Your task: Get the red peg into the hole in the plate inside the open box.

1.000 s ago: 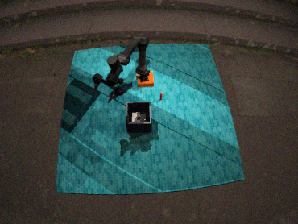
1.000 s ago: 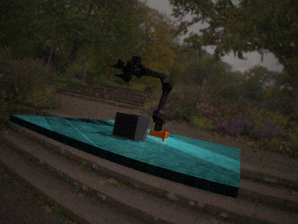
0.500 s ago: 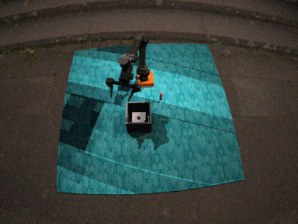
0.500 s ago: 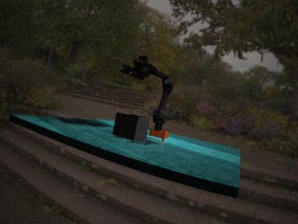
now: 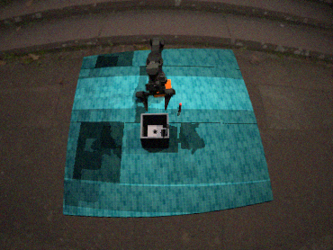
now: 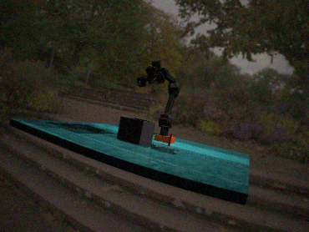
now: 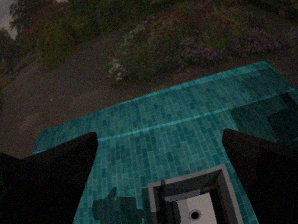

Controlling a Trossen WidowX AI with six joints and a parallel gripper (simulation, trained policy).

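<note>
Now: gripper tip 190 mm past the red peg, 190 mm to the right of it and 310 mm above it. The rest, counted from my gripper tip: grey plate: 40 mm behind, 10 mm to the right, 310 mm below.
</note>
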